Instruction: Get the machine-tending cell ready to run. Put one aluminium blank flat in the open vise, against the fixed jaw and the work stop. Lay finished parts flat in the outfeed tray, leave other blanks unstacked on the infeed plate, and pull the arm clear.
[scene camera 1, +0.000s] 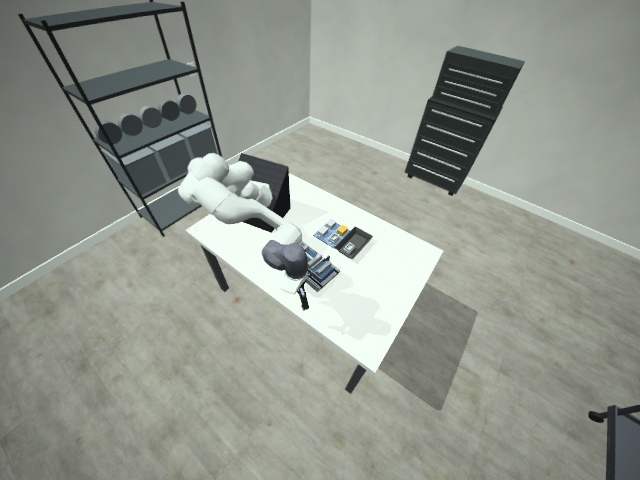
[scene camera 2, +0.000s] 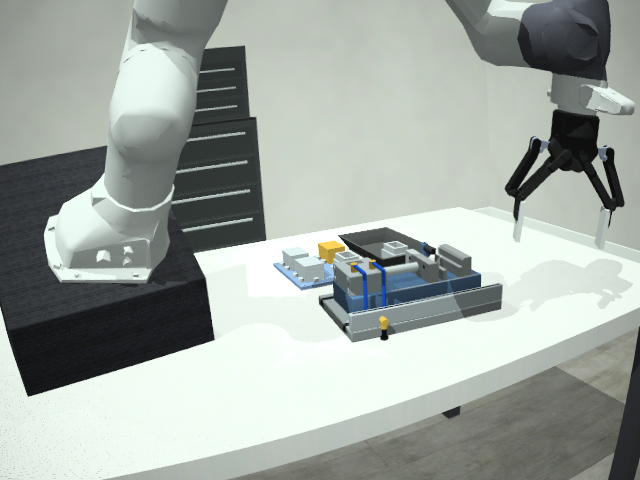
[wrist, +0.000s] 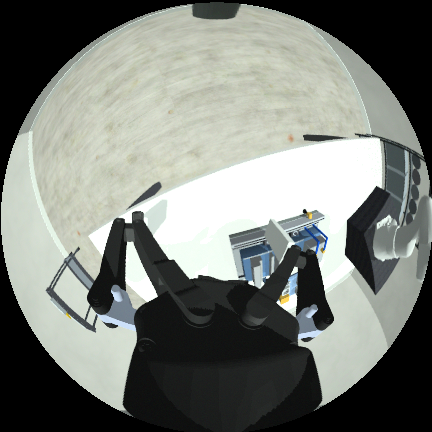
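My gripper (scene camera 2: 559, 243) (wrist: 217, 217) is open and empty, above the table beyond the vise's fixed-jaw end. The blue vise (scene camera 2: 403, 284) (wrist: 251, 257) has a gap between its moving jaw (scene camera 2: 421, 266) and fixed jaw (scene camera 2: 454, 258); no blank shows there, though the gap is partly hidden. Two plain silvery blanks (scene camera 2: 295, 255) (scene camera 2: 309, 269) sit side by side, unstacked, on the blue infeed plate (scene camera 2: 289, 275) (scene camera 1: 324, 239). A part with a square pocket (scene camera 1: 333, 237) (scene camera 2: 346, 256) is also on the plate. Another pocketed part (scene camera 1: 349, 248) (scene camera 2: 394, 248) is in the dark outfeed tray (scene camera 1: 366, 241).
An orange block (scene camera 1: 342, 229) (scene camera 2: 330, 251) sits on the infeed plate's far side. A grey rail (scene camera 2: 429, 311) runs along the vise's near side, with blue hoses (scene camera 2: 365, 289) above. A small yellow-topped fitting (scene camera 2: 383, 324) stands before it. The arm's black pedestal (scene camera 2: 103, 330) is at left.
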